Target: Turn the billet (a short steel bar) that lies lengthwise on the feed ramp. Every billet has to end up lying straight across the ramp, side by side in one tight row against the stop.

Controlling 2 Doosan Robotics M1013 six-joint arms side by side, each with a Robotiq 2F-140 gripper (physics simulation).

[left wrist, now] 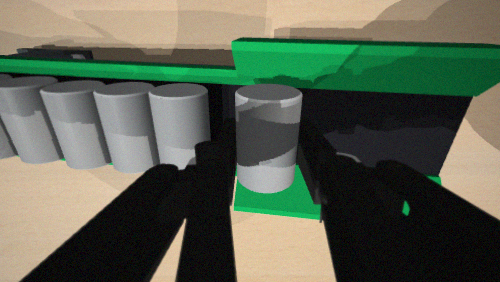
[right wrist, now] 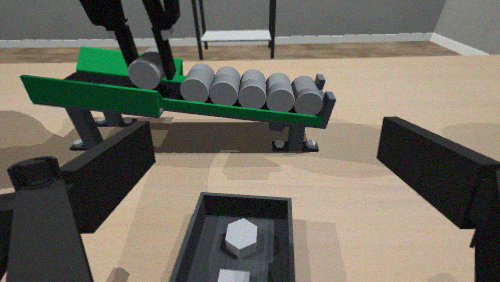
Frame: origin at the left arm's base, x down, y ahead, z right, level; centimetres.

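Where they show: left gripper, between the fingertips: (left wrist: 265,135) (right wrist: 155,75); right gripper, between the fingertips: (right wrist: 265,140).
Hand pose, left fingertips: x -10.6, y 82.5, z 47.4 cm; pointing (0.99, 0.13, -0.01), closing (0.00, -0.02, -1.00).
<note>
Each offset is from my left fingertips to the top centre of the thing. "spot": to the spot under its first point.
My left gripper (left wrist: 265,135) is shut on a grey steel billet @(dz +0.0, dx -3.3, dy -0.5 cm) (left wrist: 268,140) (right wrist: 146,71). In the right wrist view the billet lies across the feed ramp (left wrist: 280,202) (right wrist: 100,98), at its higher part between the tall green side walls. Several other billets @(dz +6.1, dx -0.7, dy +0.1 cm) (left wrist: 180,117) @(dz +14.1, dx +0.3, dy +0.3 cm) (right wrist: 252,90) lie straight across the ramp side by side, the lowest one against the stop @(dz +24.5, dx +1.6, dy +0.1 cm) (right wrist: 327,109). A gap separates the held billet from this row. My right gripper (right wrist: 265,140) is open and empty, in front of the ramp.
A dark tray @(spot: dz +17.8, dx +7.1, dy -20.9 cm) (right wrist: 291,235) holds a hexagonal piece @(dz +13.2, dx +8.6, dy -19.7 cm) (right wrist: 241,236) and a light block @(spot: dz +12.8, dx +7.7, dy -24.2 cm) (right wrist: 233,275), below and between the right fingers. The ramp stands on grey legs @(spot: dz +20.5, dx +8.1, dy -4.4 cm) (right wrist: 296,138) with bolted feet. A shelf stand (right wrist: 236,36) stands at the back by the wall.
</note>
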